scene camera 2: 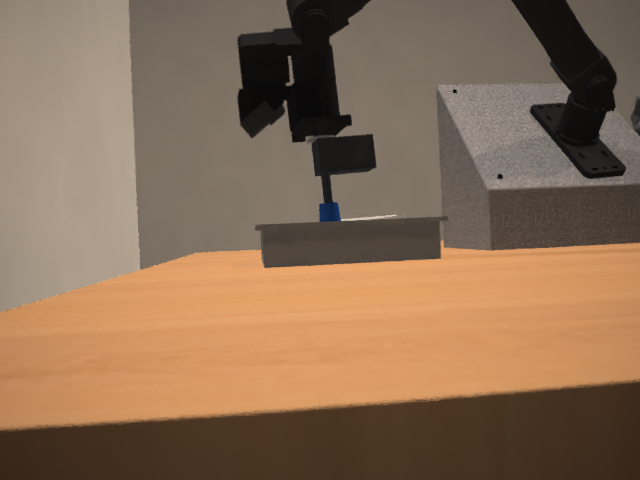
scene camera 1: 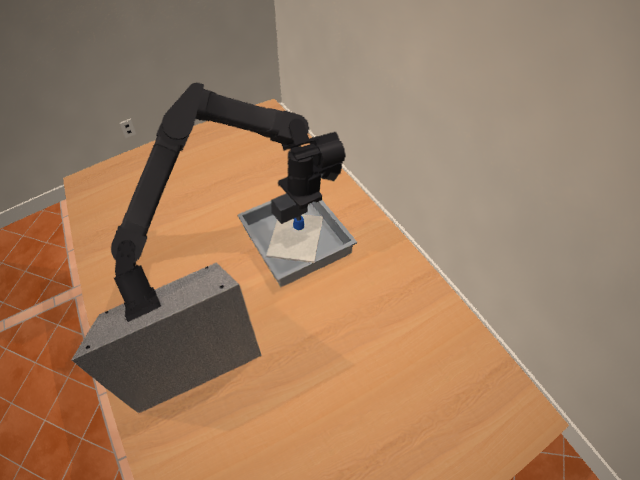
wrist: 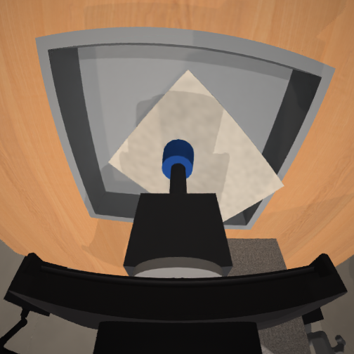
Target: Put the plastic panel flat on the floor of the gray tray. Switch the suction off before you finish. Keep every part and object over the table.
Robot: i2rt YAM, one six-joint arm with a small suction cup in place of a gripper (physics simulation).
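Pixels of known places: end effector, tool point: (scene camera 1: pixel 298 228); arm's base, origin of the base link: (scene camera 2: pixel 574 140) (scene camera 1: pixel 142 304).
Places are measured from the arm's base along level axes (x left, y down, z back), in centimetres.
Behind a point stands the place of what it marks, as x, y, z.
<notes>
A thin cream plastic panel (scene camera 1: pixel 294 246) {3.5, 11.4, -38.3} (wrist: pixel 240 165) hangs on my blue suction cup (scene camera 1: pixel 298 227) (scene camera 2: pixel 329 219) (wrist: pixel 177 170), turned at an angle to the walls of the gray tray (scene camera 1: pixel 310 271) {-2.3, 16.1, -39.1} (scene camera 2: pixel 351 245) {20.5, 14.8, -42.7} (wrist: pixel 60 120). In the second scene view a thin strip of the panel (scene camera 2: pixel 372 217) {7.0, 11.4, -36.5} shows just above the tray's rim, with its right side a little higher. The rest of it is hidden behind the tray wall. In the wrist view one panel corner overlaps the tray's right wall. Whether the panel touches the wall or floor I cannot tell.
The speckled gray block (scene camera 1: pixel 175 351) {-14.2, -1.4, -2.2} (scene camera 2: pixel 465 217) {-2.6, 11.8, -18.5} that bears the arm's base stands beside the tray on the wooden table (scene camera 1: pixel 413 335) {-30.7, 16.9, -49.2} (scene camera 2: pixel 310 341) {68.7, 16.9, -55.1}. A wall runs along the table's far side.
</notes>
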